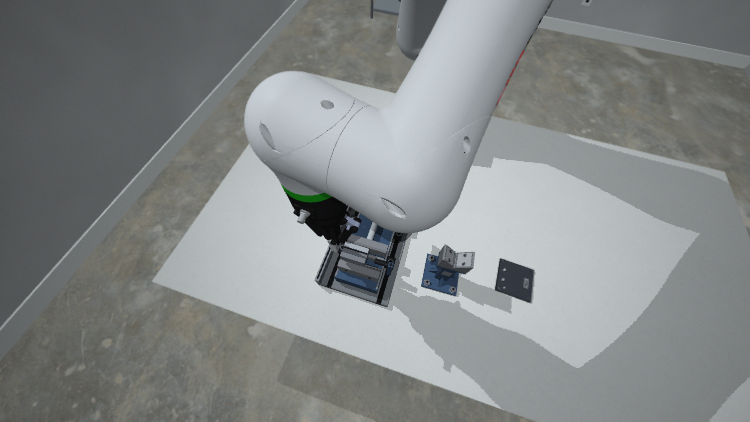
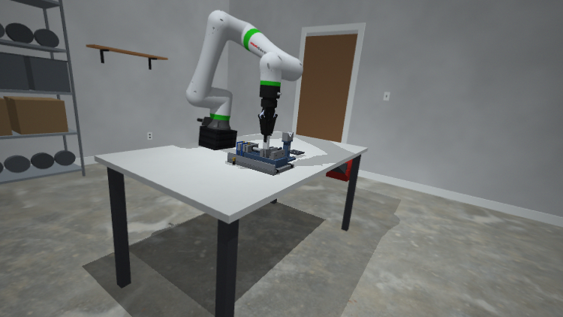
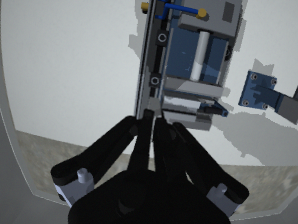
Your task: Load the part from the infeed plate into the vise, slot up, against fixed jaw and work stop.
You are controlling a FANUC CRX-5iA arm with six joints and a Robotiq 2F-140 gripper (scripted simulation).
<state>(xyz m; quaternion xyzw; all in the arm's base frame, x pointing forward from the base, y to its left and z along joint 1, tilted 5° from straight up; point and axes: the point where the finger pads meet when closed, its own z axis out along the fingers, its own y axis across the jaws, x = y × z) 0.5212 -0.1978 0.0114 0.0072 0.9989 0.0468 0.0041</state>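
Now: hand 50 mm to the right of the part and 40 mm above it. Also, from my hand: air cylinder rod (90 mm behind, 70 mm to the left, 60 mm below); vise (70 mm behind, 70 mm to the left, 100 mm below); air cylinder (160 mm behind, 70 mm to the left, 60 mm below).
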